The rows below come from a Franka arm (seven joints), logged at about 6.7 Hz.
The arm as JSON. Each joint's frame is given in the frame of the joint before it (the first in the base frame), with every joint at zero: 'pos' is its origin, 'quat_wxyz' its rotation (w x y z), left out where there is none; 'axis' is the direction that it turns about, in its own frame. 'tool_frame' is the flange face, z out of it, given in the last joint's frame.
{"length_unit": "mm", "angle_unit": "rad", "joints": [
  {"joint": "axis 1", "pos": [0.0, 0.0, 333.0], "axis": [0.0, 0.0, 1.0]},
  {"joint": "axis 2", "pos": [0.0, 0.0, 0.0], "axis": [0.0, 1.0, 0.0]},
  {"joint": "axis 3", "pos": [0.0, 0.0, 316.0], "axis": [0.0, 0.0, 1.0]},
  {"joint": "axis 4", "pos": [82.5, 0.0, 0.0], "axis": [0.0, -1.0, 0.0]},
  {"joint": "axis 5", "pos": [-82.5, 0.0, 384.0], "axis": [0.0, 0.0, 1.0]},
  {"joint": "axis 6", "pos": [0.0, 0.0, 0.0], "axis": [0.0, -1.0, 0.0]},
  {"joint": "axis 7", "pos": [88.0, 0.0, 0.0], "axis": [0.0, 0.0, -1.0]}
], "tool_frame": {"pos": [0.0, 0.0, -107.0], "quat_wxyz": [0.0, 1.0, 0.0, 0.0]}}
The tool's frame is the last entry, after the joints.
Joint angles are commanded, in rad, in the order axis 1, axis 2, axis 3, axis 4, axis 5, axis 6, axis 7. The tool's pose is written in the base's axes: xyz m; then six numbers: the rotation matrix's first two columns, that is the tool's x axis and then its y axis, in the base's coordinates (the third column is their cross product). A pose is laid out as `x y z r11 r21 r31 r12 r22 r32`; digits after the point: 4 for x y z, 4 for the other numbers.
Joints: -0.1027, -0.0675, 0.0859, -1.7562, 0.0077, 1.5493, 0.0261
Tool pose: 0.5243 -0.0067 0.5723 0.9893 -0.0436 -0.1392 -0.0437 -0.9990 0.0018
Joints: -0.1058, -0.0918, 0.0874, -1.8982, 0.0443, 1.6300, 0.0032
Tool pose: 0.5138 -0.0036 0.5249 0.9841 -0.0257 -0.1760 -0.0323 -0.9989 -0.0345
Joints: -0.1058, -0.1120, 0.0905, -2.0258, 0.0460, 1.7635, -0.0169
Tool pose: 0.5072 -0.0024 0.4856 0.9887 -0.0091 -0.1497 -0.0146 -0.9993 -0.0357
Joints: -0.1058, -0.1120, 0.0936, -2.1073, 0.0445, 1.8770, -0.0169
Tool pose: 0.5054 -0.0018 0.4564 0.9929 -0.0105 -0.1181 -0.0143 -0.9994 -0.0321
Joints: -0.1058, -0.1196, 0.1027, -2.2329, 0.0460, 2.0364, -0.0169
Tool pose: 0.4953 0.0017 0.4152 0.9970 -0.0085 -0.0771 -0.0107 -0.9995 -0.0285
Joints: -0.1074, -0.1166, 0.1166, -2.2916, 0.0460, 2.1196, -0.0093
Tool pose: 0.4900 0.0070 0.3941 0.9984 -0.0071 -0.0561 -0.0085 -0.9997 -0.0248
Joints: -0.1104, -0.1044, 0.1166, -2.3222, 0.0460, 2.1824, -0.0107
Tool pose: 0.4894 0.0050 0.3798 0.9993 -0.0106 -0.0360 -0.0115 -0.9996 -0.0249
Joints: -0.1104, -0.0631, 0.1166, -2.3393, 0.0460, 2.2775, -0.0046
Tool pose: 0.4964 0.0043 0.3603 0.9998 -0.0193 0.0007 -0.0193 -0.9994 -0.0277
